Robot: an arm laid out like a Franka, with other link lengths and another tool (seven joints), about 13 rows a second.
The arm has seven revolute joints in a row. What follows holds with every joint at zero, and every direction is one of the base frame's. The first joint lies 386.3 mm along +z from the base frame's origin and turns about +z. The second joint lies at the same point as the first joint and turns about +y. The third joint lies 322.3 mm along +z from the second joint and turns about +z. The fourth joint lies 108.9 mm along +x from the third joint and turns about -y. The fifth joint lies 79.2 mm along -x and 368.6 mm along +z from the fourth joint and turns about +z. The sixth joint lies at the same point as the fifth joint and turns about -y. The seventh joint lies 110.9 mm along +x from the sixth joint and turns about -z. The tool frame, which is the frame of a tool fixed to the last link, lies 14 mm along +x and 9 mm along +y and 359.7 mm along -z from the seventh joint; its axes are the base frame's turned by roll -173.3, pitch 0 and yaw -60.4 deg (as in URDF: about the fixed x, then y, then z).
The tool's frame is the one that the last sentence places.
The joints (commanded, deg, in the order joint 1, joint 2, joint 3, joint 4, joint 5, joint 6, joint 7), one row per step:
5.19, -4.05, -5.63, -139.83, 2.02, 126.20, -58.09
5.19, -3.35, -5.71, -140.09, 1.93, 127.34, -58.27
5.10, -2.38, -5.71, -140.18, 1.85, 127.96, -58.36
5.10, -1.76, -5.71, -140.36, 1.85, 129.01, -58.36
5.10, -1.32, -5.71, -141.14, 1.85, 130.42, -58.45
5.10, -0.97, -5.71, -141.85, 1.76, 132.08, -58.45
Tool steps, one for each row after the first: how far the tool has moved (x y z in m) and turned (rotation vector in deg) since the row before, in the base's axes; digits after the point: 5 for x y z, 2 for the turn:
0.00161, -0.00148, -0.00618, -0.13, -0.19, 0.13
-0.00134, -0.00155, -0.00768, -0.15, 0.43, 0.04
0.00207, -0.00049, -0.00511, -0.09, -0.25, -0.03
-0.00112, -0.00044, -0.00702, -0.07, -0.19, 0.06
0.00154, -0.00078, -0.00559, -0.14, -0.60, 0.03

